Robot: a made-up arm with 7 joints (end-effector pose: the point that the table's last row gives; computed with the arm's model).
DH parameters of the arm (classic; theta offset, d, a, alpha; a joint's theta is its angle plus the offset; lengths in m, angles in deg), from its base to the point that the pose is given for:
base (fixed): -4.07 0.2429 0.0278 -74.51
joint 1: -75.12 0.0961 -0.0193 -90
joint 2: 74 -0.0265 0.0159 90
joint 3: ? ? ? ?
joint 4: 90 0.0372 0.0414 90
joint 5: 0 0.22 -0.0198 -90
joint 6: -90 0.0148 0.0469 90
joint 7: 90 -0.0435 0.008 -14.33
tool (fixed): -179.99 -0.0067 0 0
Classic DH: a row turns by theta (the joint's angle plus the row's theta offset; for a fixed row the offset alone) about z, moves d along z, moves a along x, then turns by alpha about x.
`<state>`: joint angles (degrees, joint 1 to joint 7).
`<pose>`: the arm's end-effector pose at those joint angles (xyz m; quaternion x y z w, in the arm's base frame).
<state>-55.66 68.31 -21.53 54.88 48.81 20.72 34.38</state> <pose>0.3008 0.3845 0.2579 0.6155 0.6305 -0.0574 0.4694</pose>
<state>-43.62 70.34 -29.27 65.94 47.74 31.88 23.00</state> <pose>0.2344 0.4205 0.2075 0.4229 0.8359 -0.0467 0.3467</pose>
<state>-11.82 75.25 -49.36 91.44 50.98 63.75 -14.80</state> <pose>0.0740 0.4307 0.2215 0.0337 -0.9497 -0.3099 0.0281</pose>
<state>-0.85 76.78 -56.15 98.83 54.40 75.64 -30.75</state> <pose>0.0483 0.4140 0.2421 0.0735 -0.8652 -0.4865 0.0963</pose>
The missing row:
joint 3: 90 -0.1361 0.032 -90
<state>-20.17 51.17 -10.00 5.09 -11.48 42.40 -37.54</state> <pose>0.2933 0.2590 0.1004 -0.1164 0.3741 -0.8067 0.4424</pose>
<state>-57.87 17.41 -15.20 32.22 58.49 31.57 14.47</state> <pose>0.3965 0.1148 0.1782 0.5612 0.4006 -0.4294 0.5832</pose>
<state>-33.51 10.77 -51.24 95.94 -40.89 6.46 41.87</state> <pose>0.1261 0.2180 -0.1107 0.0020 0.6271 -0.3768 0.6817</pose>
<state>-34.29 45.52 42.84 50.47 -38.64 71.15 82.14</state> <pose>0.1621 0.3614 0.0856 -0.3283 0.4646 0.1198 0.8137</pose>
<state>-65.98 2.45 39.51 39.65 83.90 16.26 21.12</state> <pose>0.3810 0.2074 0.1373 0.4155 0.3529 -0.3559 0.7591</pose>
